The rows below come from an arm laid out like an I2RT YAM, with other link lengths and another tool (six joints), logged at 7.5 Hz.
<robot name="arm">
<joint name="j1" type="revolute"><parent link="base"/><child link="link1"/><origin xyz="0 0 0.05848" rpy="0 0 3.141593"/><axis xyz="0 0 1"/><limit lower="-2.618" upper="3.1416"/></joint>
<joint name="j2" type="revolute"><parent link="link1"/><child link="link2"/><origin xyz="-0.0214 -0.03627 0.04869" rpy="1.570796 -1.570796 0"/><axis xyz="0 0 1"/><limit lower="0" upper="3.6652"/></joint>
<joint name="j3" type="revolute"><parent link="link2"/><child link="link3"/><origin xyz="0 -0.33 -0.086" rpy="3.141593 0 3.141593"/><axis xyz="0 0 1"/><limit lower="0" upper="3.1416"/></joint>
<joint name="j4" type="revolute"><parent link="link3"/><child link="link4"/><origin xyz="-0.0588 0.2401 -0.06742" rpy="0 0 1.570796"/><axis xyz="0 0 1"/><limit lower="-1.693" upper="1.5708"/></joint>
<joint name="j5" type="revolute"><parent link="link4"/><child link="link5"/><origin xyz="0.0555 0.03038 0.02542" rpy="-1.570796 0 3.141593"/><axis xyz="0 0 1"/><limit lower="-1.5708" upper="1.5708"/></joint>
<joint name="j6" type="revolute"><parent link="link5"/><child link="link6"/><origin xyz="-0.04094 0 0.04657" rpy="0 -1.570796 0"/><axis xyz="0 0 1"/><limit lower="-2.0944" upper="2.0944"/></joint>
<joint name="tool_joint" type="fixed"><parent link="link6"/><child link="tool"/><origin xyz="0.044 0.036 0.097" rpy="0.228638 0 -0.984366"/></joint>
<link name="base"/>
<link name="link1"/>
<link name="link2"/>
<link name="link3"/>
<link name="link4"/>
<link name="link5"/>
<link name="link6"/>
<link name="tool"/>
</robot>
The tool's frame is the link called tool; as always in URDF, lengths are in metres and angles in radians.
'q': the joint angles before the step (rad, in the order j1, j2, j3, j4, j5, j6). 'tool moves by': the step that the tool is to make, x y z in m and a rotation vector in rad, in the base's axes. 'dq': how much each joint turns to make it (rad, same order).
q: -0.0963 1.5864 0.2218 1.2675 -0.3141 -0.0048
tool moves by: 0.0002 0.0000 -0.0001 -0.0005 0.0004 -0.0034
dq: 0.0024 -0.0002 -0.0002 -0.0003 0.0058 0.0000
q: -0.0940 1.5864 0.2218 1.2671 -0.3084 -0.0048
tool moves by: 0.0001 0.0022 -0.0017 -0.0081 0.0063 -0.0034
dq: 0.0165 0.0000 0.0000 -0.0076 0.0207 -0.0069
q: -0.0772 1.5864 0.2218 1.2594 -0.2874 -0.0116
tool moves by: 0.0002 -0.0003 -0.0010 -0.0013 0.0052 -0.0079
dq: 0.0040 0.0001 0.0001 -0.0052 0.0120 -0.0004
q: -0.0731 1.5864 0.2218 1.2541 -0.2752 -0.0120
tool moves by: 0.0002 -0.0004 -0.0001 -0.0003 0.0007 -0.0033
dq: 0.0001 -0.0001 0.0003 -0.0010 0.0034 0.0000
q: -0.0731 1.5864 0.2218 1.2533 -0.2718 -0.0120
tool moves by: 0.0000 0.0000 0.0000 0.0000 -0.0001 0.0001
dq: -0.0001 0.0001 -0.0001 0.0003 -0.0002 0.0000
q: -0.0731 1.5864 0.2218 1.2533 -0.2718 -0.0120
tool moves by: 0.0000 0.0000 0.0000 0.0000 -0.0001 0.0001
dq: -0.0001 0.0001 -0.0001 0.0003 -0.0002 0.0000
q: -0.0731 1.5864 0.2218 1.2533 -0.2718 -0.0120
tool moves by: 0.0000 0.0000 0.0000 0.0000 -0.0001 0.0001
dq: -0.0001 0.0001 -0.0001 0.0003 -0.0002 0.0000
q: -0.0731 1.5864 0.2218 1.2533 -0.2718 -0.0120
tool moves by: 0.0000 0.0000 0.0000 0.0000 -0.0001 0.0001
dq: -0.0001 0.0001 -0.0001 0.0003 -0.0002 0.0000
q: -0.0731 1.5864 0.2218 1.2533 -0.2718 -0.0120
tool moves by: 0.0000 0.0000 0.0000 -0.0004 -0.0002 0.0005
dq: -0.0002 0.0001 0.0001 0.0001 -0.0006 -0.0005
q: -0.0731 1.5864 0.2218 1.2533 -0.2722 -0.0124
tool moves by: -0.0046 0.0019 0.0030 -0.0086 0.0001 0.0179
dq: -0.0002 -0.0328 0.0007 -0.0360 -0.0170 -0.0110
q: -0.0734 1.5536 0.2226 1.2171 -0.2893 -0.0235
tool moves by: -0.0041 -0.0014 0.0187 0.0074 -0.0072 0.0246
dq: -0.0276 -0.1019 0.0462 -0.1409 -0.0528 0.0023
